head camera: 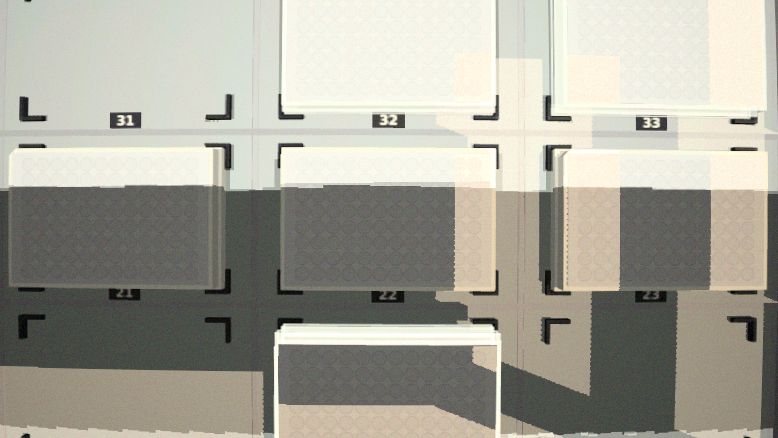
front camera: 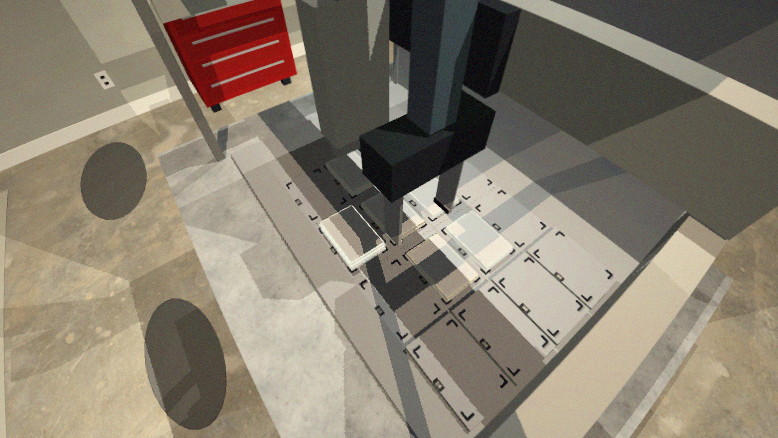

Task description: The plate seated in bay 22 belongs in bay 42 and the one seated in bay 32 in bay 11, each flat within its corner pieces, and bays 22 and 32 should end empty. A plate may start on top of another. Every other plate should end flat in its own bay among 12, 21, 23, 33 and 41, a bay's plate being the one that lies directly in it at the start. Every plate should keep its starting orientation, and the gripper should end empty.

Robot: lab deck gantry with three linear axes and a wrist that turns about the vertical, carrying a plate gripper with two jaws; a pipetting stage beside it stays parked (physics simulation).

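My gripper is open over bay 22, its jaws on either side of the pale plate, which lies flat there, partly hidden by a jaw in the front view. The bay 32 plate lies flat; its far part is cut off in the head view. Other plates are in bay 21, bay 23 and bay 33. The plate at bay 12 shows layered edges, like a stack. Bay 11 holds no plate. Bay 42 is mostly hidden.
The gantry column and the black gripper body hide the back of the deck. The grey pipetting stage stands behind them. A red drawer cabinet stands beyond the deck. Bay 31 holds no plate in its visible part.
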